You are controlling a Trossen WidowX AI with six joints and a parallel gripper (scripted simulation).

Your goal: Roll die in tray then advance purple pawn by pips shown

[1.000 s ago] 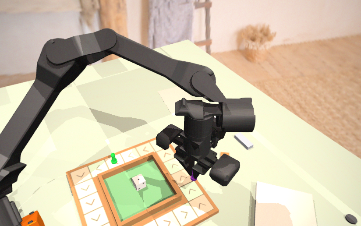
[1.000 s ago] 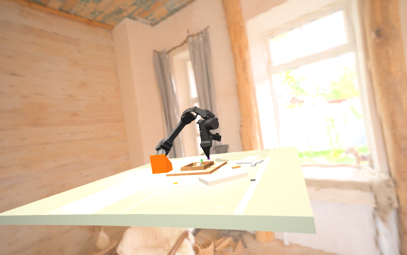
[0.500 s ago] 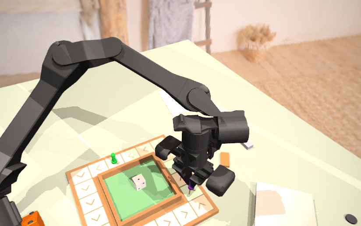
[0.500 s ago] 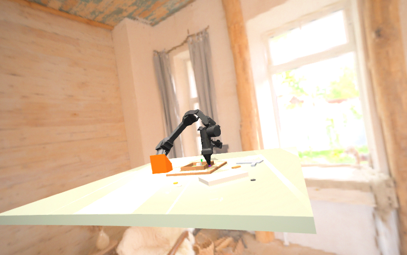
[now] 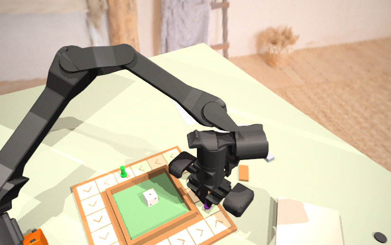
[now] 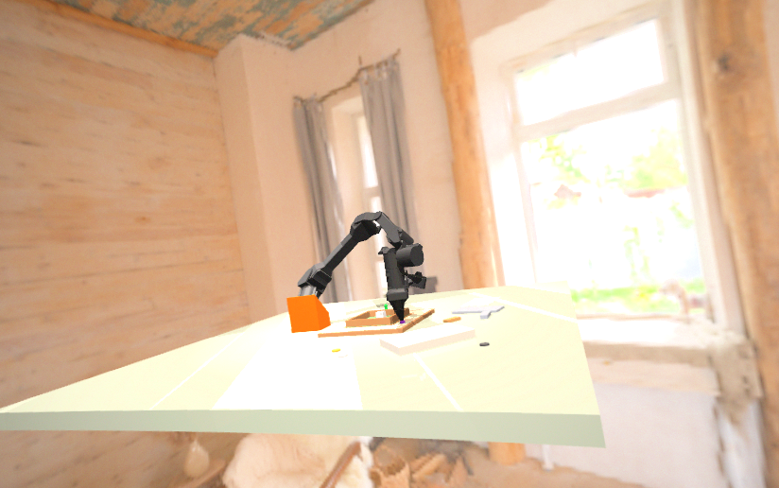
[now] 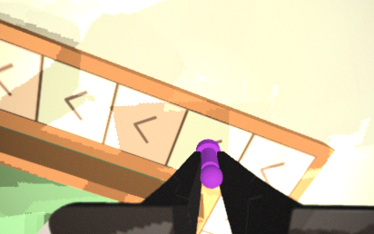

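My gripper tip is now 1 cm below the purple pawn. The rest, counted from my gripper tip: orange block (15 cm ahead, 2 cm to the left, 2 cm below); green tray (10 cm behind, 9 cm to the left, 1 cm below); white die (9 cm behind, 10 cm to the left).
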